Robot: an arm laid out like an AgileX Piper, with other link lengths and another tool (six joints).
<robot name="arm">
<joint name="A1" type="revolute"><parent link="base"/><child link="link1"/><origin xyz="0.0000 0.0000 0.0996"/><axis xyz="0 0 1"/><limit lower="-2.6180" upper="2.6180"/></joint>
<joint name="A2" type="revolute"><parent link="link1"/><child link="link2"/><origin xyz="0.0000 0.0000 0.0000"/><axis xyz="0 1 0"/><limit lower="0.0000" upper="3.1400"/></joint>
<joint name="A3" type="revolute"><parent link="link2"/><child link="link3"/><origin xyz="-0.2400 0.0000 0.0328"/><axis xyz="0 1 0"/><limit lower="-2.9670" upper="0.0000"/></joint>
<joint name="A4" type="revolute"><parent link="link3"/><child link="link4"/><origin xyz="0.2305 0.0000 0.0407"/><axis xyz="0.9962 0 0.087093"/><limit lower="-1.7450" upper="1.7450"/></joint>
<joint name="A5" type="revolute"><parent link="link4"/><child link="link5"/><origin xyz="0.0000 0.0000 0.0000"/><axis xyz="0 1 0"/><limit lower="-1.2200" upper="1.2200"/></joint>
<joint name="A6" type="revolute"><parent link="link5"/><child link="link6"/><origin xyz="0.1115 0.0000 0.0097"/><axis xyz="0.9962 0 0.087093"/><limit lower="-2.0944" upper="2.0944"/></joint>
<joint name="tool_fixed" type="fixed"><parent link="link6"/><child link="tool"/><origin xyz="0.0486 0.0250 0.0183" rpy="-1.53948 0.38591 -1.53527"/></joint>
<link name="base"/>
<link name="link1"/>
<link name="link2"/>
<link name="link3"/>
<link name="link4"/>
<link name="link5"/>
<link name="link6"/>
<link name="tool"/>
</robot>
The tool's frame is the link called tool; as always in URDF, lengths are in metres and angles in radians.
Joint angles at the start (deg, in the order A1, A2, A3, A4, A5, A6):
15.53 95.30 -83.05 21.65 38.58 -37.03
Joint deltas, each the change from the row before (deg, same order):
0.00 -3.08 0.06 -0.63 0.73 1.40
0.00 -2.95 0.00 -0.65 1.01 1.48
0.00 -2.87 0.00 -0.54 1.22 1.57
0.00 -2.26 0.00 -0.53 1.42 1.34
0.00 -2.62 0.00 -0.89 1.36 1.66
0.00 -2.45 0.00 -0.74 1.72 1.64
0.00 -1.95 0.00 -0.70 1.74 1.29
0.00 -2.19 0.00 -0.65 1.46 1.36
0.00 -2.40 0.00 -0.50 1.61 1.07
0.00 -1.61 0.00 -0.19 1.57 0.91
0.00 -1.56 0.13 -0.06 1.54 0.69
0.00 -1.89 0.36 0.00 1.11 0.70
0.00 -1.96 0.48 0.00 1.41 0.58
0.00 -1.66 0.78 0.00 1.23 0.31
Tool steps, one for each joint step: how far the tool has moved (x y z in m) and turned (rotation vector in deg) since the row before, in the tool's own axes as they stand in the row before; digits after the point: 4 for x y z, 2 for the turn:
-0.0043 -0.0068 -0.0196 2.13 0.05 0.22
-0.0043 -0.0057 -0.0189 1.79 -0.01 0.31
-0.0044 -0.0046 -0.0184 1.52 -0.13 0.51
-0.0035 -0.0020 -0.0143 0.73 -0.11 0.43
-0.0033 -0.0025 -0.0166 1.11 0.13 0.44
-0.0032 -0.0008 -0.0154 0.61 0.02 0.58
-0.0023 0.0008 -0.0121 0.11 0.10 0.40
-0.0026 0.0000 -0.0137 0.63 0.08 0.47
-0.0031 0.0005 -0.0150 0.70 -0.03 0.24
-0.0023 0.0018 -0.0100 -0.02 -0.15 0.44
-0.0023 0.0027 -0.0092 -0.16 -0.21 0.33
-0.0025 0.0025 -0.0104 0.36 -0.26 0.35
-0.0024 0.0041 -0.0102 0.01 -0.24 0.24
-0.0014 0.0055 -0.0070 -0.38 -0.13 0.10

